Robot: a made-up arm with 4 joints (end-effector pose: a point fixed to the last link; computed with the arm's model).
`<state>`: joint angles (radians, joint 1 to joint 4).
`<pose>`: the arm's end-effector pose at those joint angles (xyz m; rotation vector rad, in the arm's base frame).
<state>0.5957 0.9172 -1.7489 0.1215</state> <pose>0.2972 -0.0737 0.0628 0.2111 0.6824 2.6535</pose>
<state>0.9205 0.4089 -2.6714 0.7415</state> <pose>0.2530 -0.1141 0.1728 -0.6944 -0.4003 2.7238</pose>
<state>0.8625 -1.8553 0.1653 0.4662</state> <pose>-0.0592 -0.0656 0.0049 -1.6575 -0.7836 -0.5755</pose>
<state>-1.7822 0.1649 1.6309 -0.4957</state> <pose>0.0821 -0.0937 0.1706 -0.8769 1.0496 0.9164</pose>
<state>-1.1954 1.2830 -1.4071 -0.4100</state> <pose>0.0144 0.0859 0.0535 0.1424 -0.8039 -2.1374</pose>
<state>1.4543 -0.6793 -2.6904 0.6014</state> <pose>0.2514 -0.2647 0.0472 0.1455 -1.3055 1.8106</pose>
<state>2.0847 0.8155 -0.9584 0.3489</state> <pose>0.0476 -0.3731 0.0173 0.9533 0.4631 0.6390</pose>
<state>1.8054 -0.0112 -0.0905 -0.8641</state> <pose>0.0028 -0.1440 -0.0507 2.0396 -0.4414 -0.5867</pose>
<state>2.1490 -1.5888 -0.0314 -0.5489</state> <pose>0.0562 -0.0249 0.0404 -2.5390 0.5033 -0.1087</pose>
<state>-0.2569 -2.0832 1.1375 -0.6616</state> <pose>0.1424 -0.1928 0.0254 0.2615 -2.6588 0.8829</pose>
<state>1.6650 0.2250 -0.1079 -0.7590</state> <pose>-0.0001 -0.1891 -0.0515 1.8446 -0.2446 -0.3670</pose>
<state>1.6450 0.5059 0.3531 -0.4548</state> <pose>-0.0371 -0.2178 0.0201 1.5929 0.1621 -0.6306</pose>
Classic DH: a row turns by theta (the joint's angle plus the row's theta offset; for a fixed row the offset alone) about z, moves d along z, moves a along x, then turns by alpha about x. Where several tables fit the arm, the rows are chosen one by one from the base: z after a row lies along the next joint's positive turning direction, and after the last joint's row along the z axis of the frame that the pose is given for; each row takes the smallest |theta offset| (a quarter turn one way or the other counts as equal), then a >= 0, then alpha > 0; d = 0 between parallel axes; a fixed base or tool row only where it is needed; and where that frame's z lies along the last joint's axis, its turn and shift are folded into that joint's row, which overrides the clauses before.
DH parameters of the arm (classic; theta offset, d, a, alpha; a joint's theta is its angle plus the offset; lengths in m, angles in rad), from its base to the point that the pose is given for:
base (fixed): -1.1458 0 0.1504 3.1416
joint 1: -1.1458 -0.063 0.026 -1.5708
joint 2: -1.5708 -0.054 0.024 1.5708
joint 3: -1.3148 -0.0589 0.0013 1.9077
joint 4: 0.5397 -0.12 -0.0978 1.7734
tool (fixed): 0.0396 0.0074 0 0

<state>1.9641 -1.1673 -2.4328 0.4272</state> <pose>0.2146 -0.2879 -0.0208 0.3675 -1.7663 1.2193</pose>
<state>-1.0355 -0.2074 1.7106 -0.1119</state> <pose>0.1467 -0.0600 0.1521 -0.8051 1.7471 -0.1270</pose>
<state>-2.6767 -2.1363 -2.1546 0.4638</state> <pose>0.0108 -0.3397 -0.0106 -1.1642 -2.3044 0.1121</pose>
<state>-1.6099 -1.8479 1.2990 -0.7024</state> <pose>0.1177 -0.0437 0.0335 -2.0172 1.8779 -0.6273</pose>
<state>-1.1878 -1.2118 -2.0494 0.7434</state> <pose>-0.1042 -0.0115 -0.0430 -1.3905 -0.6257 -1.2053</pose>
